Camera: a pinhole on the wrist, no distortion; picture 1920 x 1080 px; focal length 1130.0 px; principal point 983.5 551.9 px. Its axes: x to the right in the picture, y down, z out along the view. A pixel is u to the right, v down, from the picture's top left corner.
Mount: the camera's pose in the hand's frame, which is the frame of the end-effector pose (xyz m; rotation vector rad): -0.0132 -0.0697 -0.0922 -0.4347 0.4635 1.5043
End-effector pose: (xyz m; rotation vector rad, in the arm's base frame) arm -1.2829 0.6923 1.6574 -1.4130 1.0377 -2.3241
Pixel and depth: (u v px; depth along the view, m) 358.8 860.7 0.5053
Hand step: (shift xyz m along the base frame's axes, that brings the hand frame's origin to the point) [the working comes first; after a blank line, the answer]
In the camera's frame: -0.2793 0.1381 0.5053

0.4878 -0.1247 0.0577
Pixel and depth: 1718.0 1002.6 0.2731
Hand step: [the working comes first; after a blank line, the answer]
In the camera's frame: 0.1775 0.1089 0.2731

0.0565 -0.1258 -0.2205
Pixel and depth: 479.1 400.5 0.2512
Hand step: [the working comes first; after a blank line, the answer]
In the camera's frame: -0.1121 -0.0337 0.2512

0.1435 -0.0734 0.0867
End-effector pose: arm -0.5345 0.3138 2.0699 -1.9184 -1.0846 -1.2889
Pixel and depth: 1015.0 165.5 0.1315
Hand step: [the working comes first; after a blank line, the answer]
In the camera's frame: 0.0037 -0.0450 0.1315

0.0175 0.0213 0.0266
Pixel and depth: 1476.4 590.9 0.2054
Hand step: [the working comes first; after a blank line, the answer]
In the camera's frame: 0.0896 0.0071 0.2054

0.1130 -0.0376 -0.0278
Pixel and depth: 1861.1 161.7 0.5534
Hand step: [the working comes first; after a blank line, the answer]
In the camera's frame: 0.4298 -0.1911 0.5534

0.6102 -0.1242 0.1185
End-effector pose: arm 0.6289 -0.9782 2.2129 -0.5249 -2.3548 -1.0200
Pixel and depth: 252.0 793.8 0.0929
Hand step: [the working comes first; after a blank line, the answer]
In the camera's frame: -0.0601 0.0199 0.0929

-0.0172 -0.0349 -0.0681
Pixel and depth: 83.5 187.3 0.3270
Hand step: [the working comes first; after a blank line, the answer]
In the camera's frame: -0.2604 -0.1055 0.3270

-0.2339 0.1841 -0.1936
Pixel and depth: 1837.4 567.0 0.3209
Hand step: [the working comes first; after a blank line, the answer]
In the camera's frame: 0.2425 0.0043 0.3209

0.1554 0.2310 0.1401
